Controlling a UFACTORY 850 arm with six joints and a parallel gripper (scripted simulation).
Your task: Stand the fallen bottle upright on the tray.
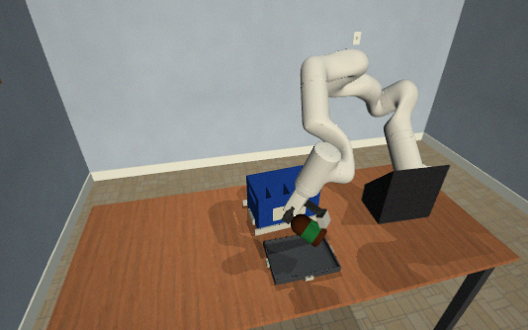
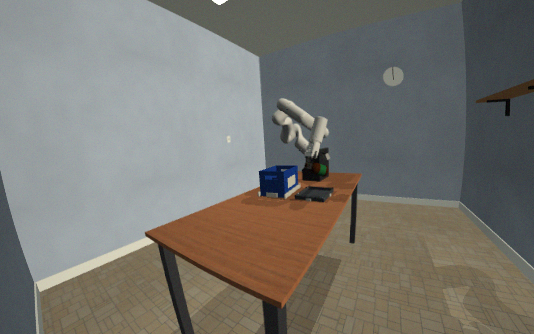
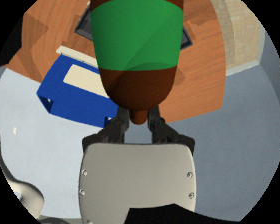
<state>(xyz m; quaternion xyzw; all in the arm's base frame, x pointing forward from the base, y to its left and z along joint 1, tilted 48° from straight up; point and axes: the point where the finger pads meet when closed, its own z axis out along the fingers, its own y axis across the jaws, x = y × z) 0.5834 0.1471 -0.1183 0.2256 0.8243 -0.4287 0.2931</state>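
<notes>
Right now the bottle is 4 cm behind my hand, 3 cm to the left of it and 2 cm below it. From my hand the other things lie so: blue crate: 3 cm behind, 24 cm to the right, 12 cm below; tray: 5 cm behind, 2 cm to the left, 19 cm below.
</notes>
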